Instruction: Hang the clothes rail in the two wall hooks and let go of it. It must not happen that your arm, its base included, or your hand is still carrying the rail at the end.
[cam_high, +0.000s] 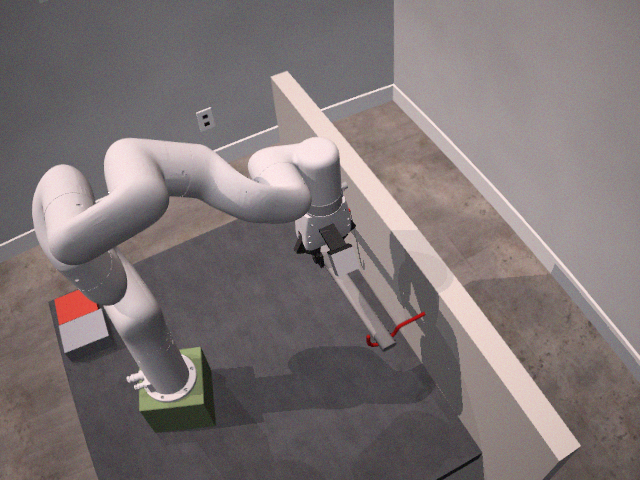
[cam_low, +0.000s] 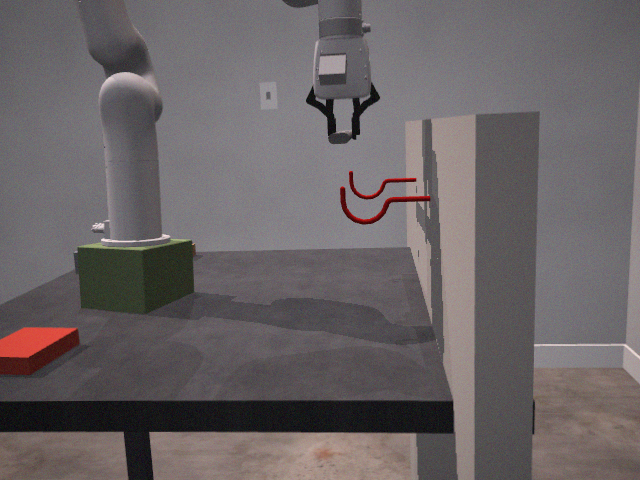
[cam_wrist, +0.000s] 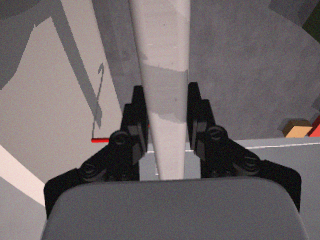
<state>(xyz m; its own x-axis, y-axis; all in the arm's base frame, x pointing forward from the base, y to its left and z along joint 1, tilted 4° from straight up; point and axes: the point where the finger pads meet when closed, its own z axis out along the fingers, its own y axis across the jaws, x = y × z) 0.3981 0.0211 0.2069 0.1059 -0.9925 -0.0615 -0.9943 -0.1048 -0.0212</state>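
My gripper is now 1 cm above the grey clothes rail. The rest, counted from my hand: beige wall panel: 16 cm ahead, 1 cm to the left, 53 cm below; grey block: 60 cm behind, 22 cm to the left, 28 cm below.
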